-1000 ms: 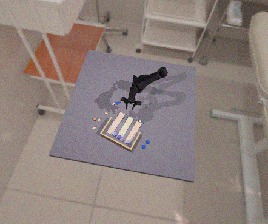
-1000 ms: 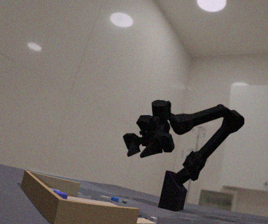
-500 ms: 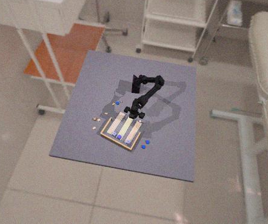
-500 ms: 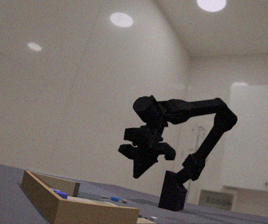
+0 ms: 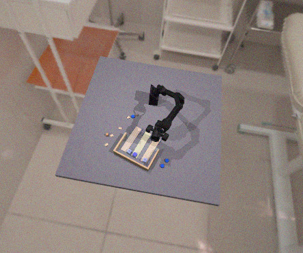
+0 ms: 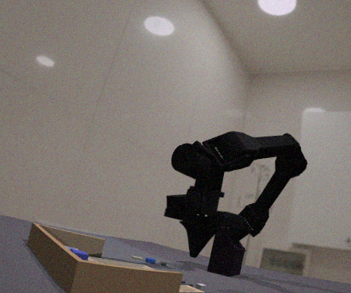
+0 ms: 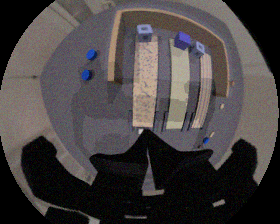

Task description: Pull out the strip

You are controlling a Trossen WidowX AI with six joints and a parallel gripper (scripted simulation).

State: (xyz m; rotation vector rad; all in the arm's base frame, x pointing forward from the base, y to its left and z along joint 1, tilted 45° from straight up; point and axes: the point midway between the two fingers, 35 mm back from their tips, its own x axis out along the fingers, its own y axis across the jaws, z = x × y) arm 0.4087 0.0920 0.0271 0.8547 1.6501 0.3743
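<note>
Now: gripper tip 90 mm short of the pale strip, 70 mm above it and 30 mm to the left of it.
</note>
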